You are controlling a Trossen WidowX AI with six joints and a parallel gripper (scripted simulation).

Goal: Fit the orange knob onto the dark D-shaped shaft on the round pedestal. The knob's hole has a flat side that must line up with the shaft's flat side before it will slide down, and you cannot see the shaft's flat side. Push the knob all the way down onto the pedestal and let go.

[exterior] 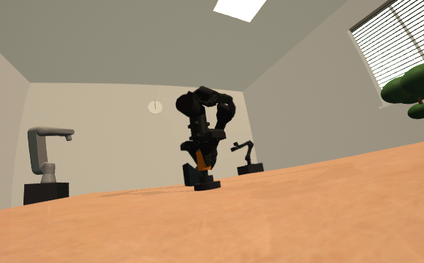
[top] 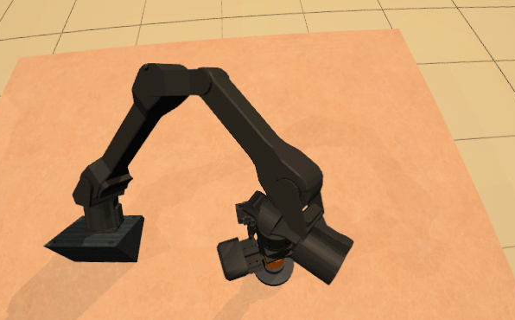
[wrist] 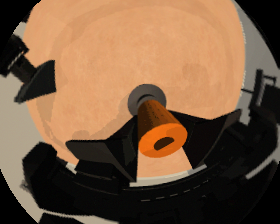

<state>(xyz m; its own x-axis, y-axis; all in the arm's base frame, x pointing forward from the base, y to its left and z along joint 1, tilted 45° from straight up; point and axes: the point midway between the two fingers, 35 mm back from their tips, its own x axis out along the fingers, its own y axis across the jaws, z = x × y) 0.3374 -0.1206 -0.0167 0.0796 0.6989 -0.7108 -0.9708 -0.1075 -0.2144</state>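
The dark round pedestal lies 40 mm below my gripper tip. The rest, counted from my gripper tip: orange knob: 20 mm above.
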